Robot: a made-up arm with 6 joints.
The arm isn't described. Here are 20 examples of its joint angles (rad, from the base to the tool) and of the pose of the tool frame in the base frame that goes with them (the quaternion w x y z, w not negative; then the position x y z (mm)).
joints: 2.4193 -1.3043 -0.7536 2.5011 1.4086 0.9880
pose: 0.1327 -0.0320 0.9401 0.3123 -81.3 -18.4 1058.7
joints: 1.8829 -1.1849 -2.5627 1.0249 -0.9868 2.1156
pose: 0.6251 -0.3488 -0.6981 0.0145 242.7 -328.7 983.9
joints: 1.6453 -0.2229 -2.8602 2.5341 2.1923 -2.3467
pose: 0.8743 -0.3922 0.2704 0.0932 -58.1 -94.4 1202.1
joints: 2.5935 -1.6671 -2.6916 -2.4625 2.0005 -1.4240
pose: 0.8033 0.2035 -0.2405 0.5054 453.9 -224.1 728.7
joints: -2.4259 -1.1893 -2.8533 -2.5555 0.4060 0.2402
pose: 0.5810 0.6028 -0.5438 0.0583 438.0 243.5 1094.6
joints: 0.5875 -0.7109 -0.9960 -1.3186 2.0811 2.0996
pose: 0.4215 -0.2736 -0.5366 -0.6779 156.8 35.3 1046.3
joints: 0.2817 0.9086 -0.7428 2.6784 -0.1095 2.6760
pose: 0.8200 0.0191 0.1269 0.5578 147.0 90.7 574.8
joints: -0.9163 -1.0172 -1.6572 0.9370 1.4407 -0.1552
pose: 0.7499 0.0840 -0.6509 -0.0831 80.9 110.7 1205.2
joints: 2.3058 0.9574 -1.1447 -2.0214 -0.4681 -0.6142
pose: 0.7721 -0.2117 0.0194 -0.5989 -273.8 94.8 591.4
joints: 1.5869 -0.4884 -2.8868 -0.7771 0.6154 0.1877
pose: 0.2309 0.4941 -0.8381 -0.0129 -58.5 -226.3 1306.9
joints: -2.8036 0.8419 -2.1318 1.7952 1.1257 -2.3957
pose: 0.5453 -0.6526 -0.3418 -0.3999 -447.5 -250.2 855.7
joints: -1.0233 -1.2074 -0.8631 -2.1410 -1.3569 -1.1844
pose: 0.1272 0.5576 -0.0537 -0.8186 145.7 106.2 903.5
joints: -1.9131 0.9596 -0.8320 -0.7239 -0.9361 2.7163
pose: 0.3666 -0.3075 0.2618 0.8381 1.7 -391.4 607.7
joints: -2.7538 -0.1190 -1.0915 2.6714 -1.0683 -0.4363
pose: 0.8551 0.2137 0.0602 0.4685 -146.1 -19.2 851.0
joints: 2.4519 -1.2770 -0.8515 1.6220 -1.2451 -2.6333
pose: 0.4365 0.2555 -0.7104 0.4894 106.4 50.8 976.4
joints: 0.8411 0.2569 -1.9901 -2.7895 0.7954 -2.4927
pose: 0.3071 0.6993 -0.6312 -0.1351 270.3 362.3 1091.6
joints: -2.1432 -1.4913 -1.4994 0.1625 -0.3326 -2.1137
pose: 0.0900 0.8882 -0.4505 0.0113 232.7 262.0 1104.9
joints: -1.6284 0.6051 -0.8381 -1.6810 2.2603 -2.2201
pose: 0.2755 0.7725 0.4718 0.3237 -11.8 -275.8 751.5
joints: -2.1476 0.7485 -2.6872 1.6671 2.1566 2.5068
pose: 0.2161 -0.6286 -0.1981 0.7204 -83.5 -416.7 1005.0
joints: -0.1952 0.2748 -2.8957 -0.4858 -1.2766 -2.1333
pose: 0.3626 0.8861 0.2253 0.1807 132.7 106.1 1239.8
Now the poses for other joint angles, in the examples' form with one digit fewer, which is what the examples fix.
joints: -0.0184 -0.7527 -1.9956 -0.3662 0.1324 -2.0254
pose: 0.116 -0.900 -0.351 0.232 -65 90 1280
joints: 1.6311 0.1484 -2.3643 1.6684 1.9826 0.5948
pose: 0.405 0.351 0.539 0.650 -140 291 1197
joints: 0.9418 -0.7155 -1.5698 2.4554 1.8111 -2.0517
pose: 0.405 -0.677 0.500 -0.357 -49 64 1192
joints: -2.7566 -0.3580 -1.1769 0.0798 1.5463 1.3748
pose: 0.484 -0.030 0.016 0.874 -230 -115 953
